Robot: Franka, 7 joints.
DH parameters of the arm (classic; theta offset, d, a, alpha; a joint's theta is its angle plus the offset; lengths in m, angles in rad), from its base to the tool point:
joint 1: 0 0.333 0 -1.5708
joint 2: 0 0 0 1.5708
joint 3: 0 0.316 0.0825 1.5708
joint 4: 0 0 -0.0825 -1.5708
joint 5: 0 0.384 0 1.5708
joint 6: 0 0 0.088 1.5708
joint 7: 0 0.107 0 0
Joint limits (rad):
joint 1: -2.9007..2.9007
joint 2: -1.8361..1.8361
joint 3: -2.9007..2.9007
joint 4: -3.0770..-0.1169
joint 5: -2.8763..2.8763
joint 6: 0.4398..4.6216
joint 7: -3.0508..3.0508
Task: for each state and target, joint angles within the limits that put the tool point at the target. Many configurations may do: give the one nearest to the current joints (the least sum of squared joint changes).
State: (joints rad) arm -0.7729 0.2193 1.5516 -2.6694 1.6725 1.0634 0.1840
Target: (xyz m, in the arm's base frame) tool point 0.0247 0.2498 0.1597
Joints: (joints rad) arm -0.7109 -0.3360 1.8953 -2.9644 1.6764 1.4283 0.1840
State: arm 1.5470 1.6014 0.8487 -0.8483 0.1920 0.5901 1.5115
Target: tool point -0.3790 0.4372 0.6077
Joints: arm 1.6825 0.9272 1.2385 -0.7066 0.3467 0.5349 1.5115
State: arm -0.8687 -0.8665 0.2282 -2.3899 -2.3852 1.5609 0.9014
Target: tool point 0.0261 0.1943 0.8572
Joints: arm -0.7133 -1.5057 0.4555 -2.2990 -2.4091 1.4161 0.9014
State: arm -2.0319 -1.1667 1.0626 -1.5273 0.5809 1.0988 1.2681
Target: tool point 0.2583 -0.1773 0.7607
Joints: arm -2.1515 -1.0135 0.5891 -1.7036 0.4282 1.0372 1.2681
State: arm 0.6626 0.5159 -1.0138 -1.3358 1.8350 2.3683 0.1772
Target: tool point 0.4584 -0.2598 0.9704
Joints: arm 0.4362 0.2156 -1.2242 -0.9513 1.8446 2.4016 0.1772
